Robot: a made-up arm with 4 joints. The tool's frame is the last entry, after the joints.
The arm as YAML. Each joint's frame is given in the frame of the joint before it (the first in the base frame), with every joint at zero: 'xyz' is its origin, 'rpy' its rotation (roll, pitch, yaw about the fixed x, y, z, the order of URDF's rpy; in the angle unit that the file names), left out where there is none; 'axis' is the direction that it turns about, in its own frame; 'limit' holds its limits. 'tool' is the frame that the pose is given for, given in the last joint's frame.
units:
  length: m
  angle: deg
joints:
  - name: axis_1
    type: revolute
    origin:
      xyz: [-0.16, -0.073, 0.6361]
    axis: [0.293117, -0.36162, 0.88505]
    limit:
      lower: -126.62
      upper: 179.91
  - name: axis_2
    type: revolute
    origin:
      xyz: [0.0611, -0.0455, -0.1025]
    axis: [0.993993, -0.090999, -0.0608]
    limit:
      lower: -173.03
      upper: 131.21
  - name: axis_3
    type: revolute
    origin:
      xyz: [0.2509, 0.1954, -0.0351]
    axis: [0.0, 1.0, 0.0]
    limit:
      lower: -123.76
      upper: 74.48
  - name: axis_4
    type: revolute
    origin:
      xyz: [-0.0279, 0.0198, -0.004]
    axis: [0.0, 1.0, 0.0]
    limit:
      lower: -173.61
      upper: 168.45
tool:
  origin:
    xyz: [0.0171, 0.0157, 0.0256]
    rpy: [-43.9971, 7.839, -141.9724]
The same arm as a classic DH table. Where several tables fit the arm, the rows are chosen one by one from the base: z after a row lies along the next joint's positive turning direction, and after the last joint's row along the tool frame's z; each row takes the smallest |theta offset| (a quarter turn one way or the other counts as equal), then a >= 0, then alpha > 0; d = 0 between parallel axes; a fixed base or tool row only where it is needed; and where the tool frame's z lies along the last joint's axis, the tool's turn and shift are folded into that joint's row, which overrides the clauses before.
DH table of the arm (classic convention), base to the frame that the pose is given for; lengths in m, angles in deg. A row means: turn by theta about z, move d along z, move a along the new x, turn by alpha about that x. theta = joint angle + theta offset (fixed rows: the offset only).
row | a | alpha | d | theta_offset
base (fixed) | -0.1703 | 27.74 | 0.7198 | 39.03
axis_1 | -0.0713 | 74.31 | -0.1762 | 47.95
axis_2 | -0.0197 | 95.22 | 0.3468 | 69.42
axis_3 | -0.0282 | 0 | 0 | 78.34
axis_4 | 0.004 | 127.42 | 0.2773 | 34.36
tool (fixed) | 0 | 0 | 0.0384 | -129.79
Joint limits (deg, base to tool): -126.62..179.91 -173.03..131.21 -123.76..74.48 -173.61..168.45

